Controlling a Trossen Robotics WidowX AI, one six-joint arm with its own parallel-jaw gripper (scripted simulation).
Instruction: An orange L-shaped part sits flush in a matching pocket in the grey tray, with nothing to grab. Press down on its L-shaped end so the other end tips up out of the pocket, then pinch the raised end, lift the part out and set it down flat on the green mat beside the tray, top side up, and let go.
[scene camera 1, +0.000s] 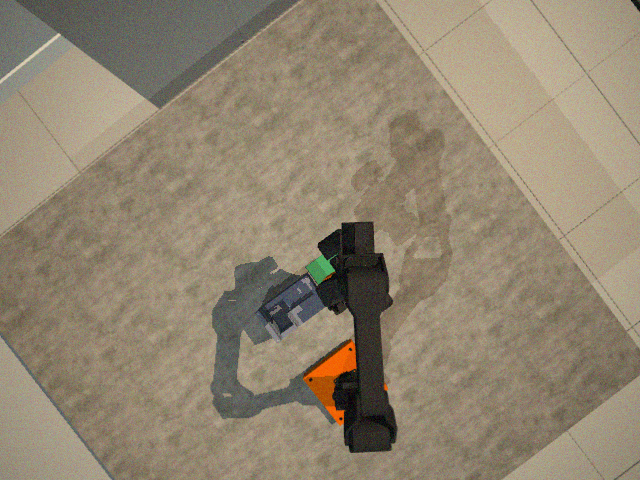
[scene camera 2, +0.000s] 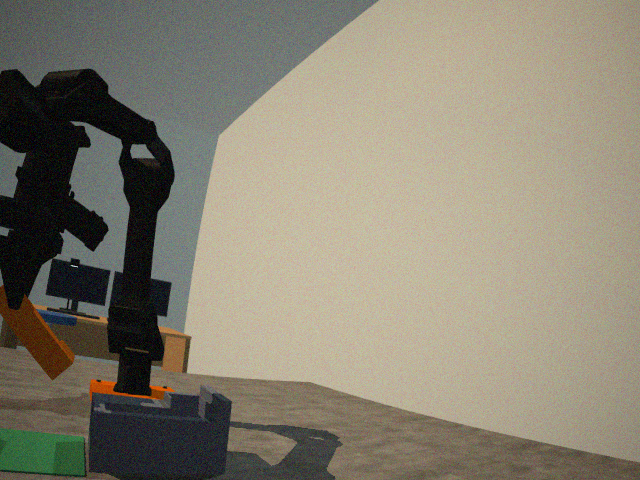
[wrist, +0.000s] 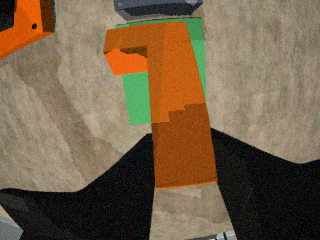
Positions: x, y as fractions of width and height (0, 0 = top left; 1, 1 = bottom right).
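My gripper: visible in scene camera 1 (0.55, 0.56), scene camera 2 (0.03, 0.64), the wrist view (0.56, 0.57).
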